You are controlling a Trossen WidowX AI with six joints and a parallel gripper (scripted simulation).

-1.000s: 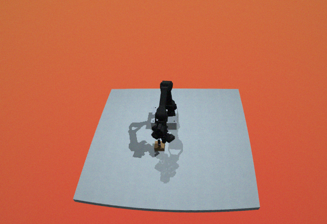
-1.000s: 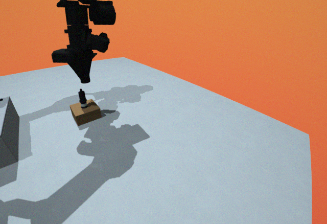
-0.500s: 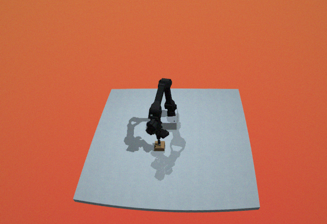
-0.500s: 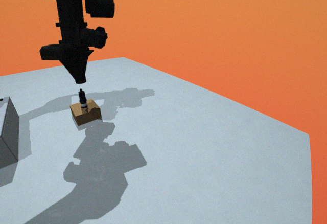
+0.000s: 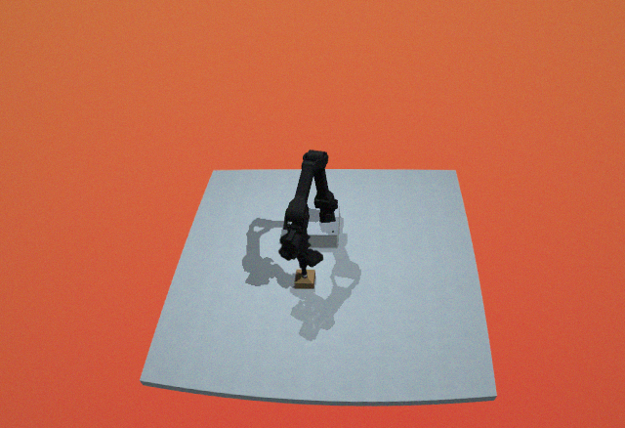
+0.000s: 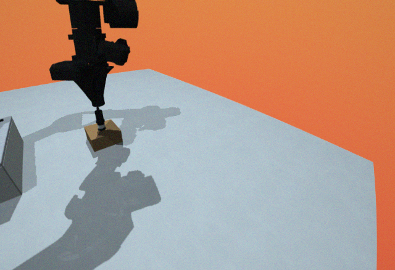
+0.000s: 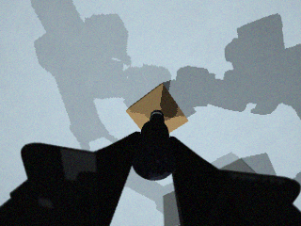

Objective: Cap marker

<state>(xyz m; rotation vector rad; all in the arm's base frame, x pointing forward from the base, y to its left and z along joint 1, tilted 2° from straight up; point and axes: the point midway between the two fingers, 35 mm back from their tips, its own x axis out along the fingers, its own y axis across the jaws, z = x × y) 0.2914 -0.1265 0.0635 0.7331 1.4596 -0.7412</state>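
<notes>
The tan holder block lies 100 mm below my gripper tip. Round my gripper tip: dark marker cap (10 mm above).
</notes>
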